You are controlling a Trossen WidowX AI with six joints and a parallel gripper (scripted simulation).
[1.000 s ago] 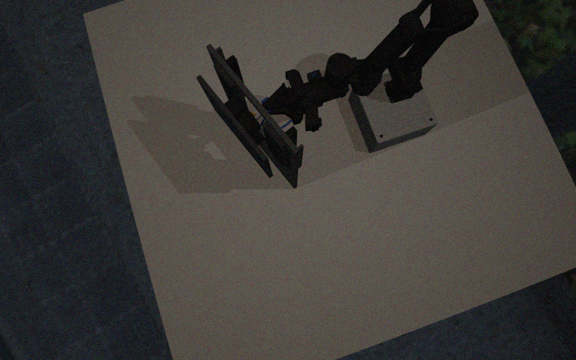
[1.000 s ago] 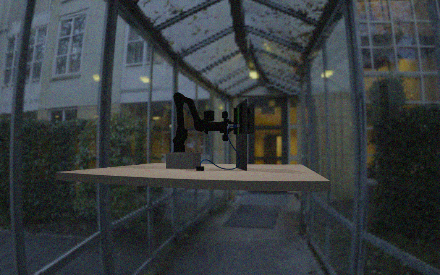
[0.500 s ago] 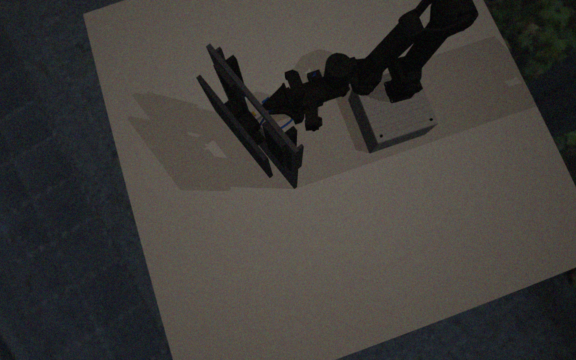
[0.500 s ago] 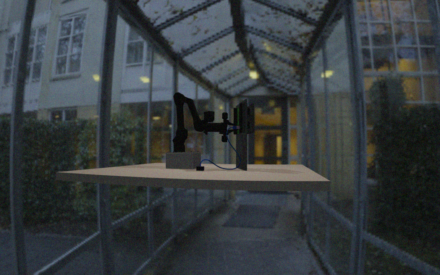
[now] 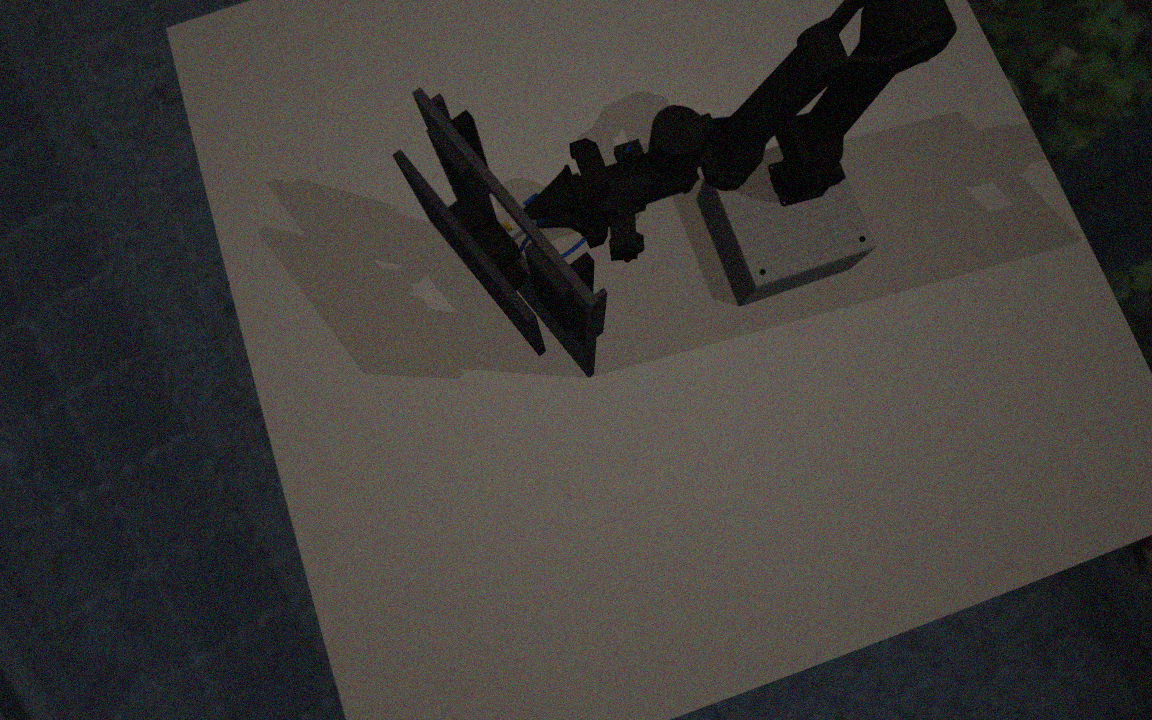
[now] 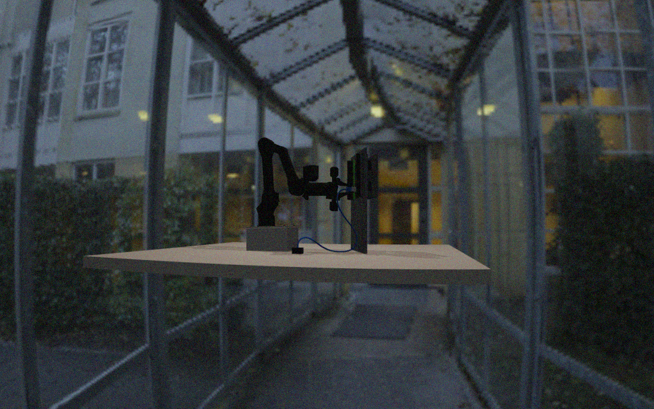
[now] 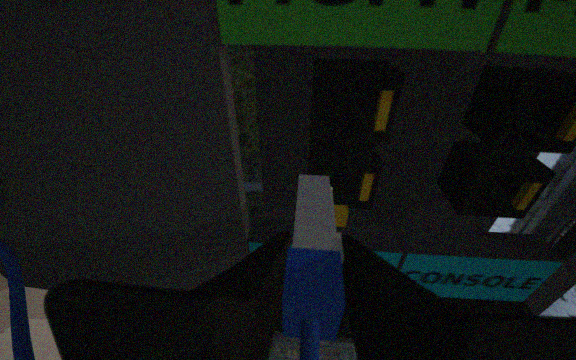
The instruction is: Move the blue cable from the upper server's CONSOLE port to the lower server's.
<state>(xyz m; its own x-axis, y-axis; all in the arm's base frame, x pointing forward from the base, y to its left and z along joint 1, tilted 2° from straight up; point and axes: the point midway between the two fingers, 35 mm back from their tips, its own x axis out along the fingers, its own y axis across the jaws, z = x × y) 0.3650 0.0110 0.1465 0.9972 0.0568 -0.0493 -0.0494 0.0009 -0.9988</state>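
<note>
The blue plug is right at my gripper tip. The rest, counted from my gripper tip: black block (25 cm below, 20 cm behind, 16 cm to the right).
</note>
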